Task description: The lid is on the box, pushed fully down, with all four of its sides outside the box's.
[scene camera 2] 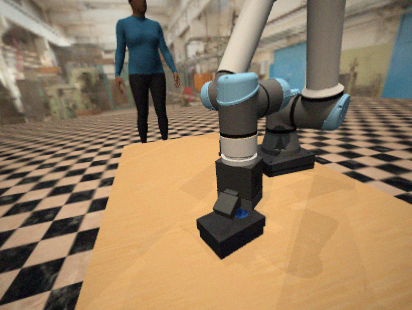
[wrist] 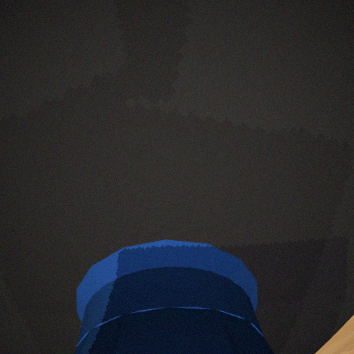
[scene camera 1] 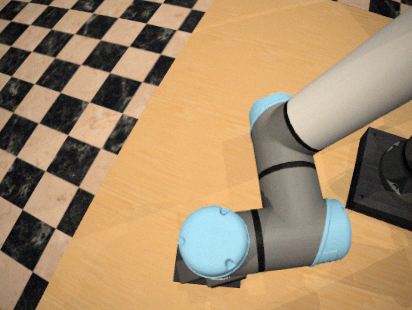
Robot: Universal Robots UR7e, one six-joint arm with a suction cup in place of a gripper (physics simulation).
Scene:
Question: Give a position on a black lid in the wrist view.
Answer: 223,129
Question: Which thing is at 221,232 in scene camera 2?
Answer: A black lid.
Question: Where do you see my suction cup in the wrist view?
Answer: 166,289

